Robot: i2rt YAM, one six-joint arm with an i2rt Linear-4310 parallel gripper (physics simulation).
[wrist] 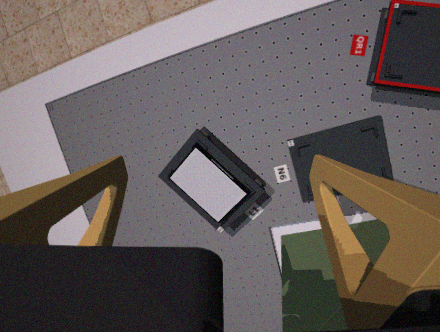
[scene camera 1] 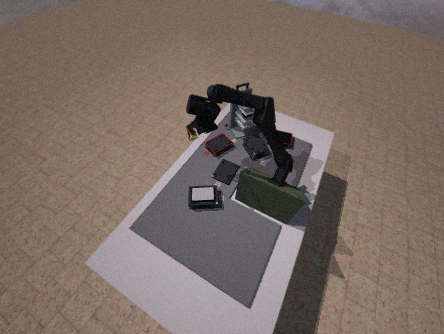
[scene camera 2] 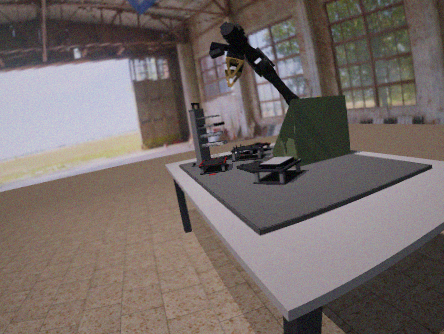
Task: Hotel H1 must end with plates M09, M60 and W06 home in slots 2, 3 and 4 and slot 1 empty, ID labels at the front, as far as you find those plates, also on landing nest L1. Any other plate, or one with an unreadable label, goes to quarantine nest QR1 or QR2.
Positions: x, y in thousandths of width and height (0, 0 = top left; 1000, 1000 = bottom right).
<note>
My gripper (wrist: 497, 498) is open, holding nothing. Further things: a dark nest N6 (wrist: 824, 435).
</note>
